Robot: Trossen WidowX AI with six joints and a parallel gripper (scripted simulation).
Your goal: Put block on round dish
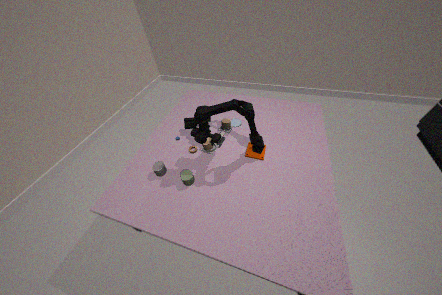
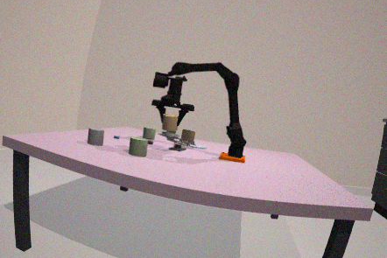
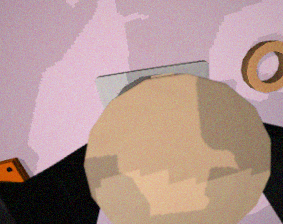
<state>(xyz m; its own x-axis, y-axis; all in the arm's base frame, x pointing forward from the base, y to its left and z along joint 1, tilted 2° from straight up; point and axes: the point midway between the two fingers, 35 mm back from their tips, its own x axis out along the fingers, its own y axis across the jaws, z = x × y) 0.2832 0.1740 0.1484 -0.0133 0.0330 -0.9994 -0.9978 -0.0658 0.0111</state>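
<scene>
The grey block lies 2 cm to the right of my gripper tip and 4 cm below it. Also, from my gripper tip: balance: 1 cm ahead, 14 cm to the right, 9 cm below; cup: 2 cm to the left, 1 cm above; small blue piece: 31 cm ahead, 3 cm to the right, 12 cm below.
</scene>
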